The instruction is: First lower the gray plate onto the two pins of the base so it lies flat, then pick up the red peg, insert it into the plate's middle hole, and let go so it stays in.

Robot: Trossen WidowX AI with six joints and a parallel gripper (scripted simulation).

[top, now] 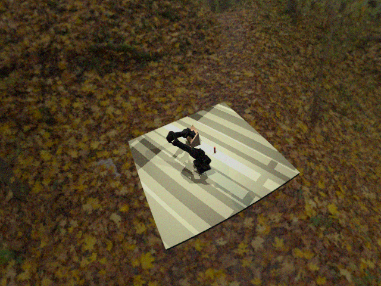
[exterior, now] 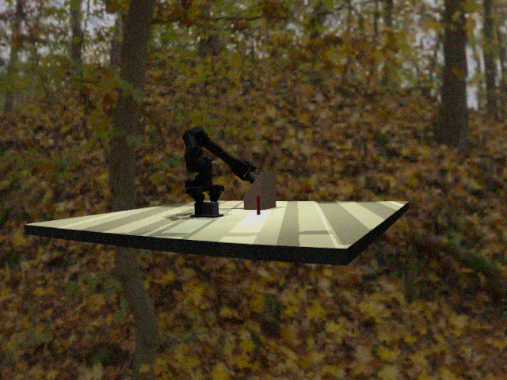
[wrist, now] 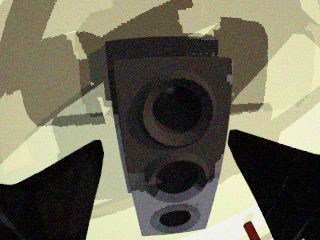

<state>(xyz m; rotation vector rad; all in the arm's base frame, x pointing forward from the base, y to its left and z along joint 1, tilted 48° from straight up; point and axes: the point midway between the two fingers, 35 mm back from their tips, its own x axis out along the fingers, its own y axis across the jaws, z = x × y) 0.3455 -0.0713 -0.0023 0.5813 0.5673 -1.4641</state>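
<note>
My gripper tip is 20 mm above the dark base. From my gripper tip the other things lie so: gray plate 20 mm above; red peg 120 mm behind, 170 mm to the left, 10 mm above.
</note>
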